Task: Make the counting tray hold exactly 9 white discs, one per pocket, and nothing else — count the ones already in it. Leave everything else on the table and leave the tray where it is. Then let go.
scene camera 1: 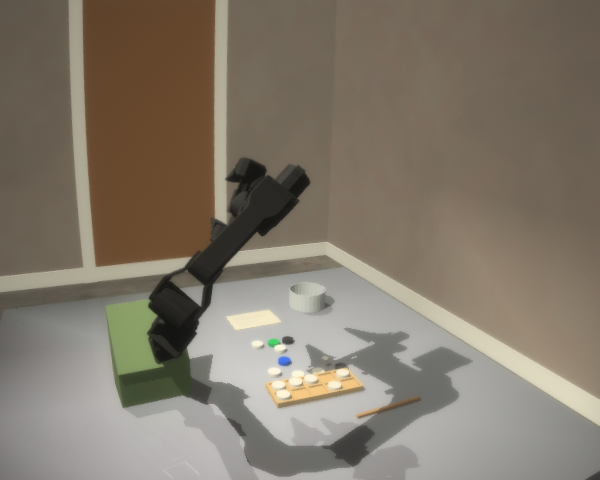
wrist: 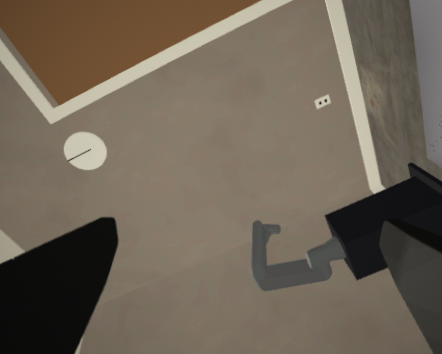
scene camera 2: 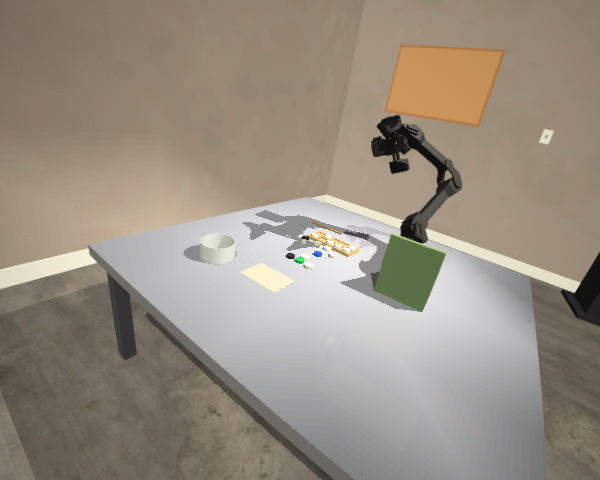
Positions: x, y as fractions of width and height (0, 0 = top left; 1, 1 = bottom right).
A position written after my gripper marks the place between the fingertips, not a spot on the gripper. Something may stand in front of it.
my gripper: scene camera 1 0.37, 0.42; wrist 0.56, 0.65; scene camera 2 0.65, 0.31
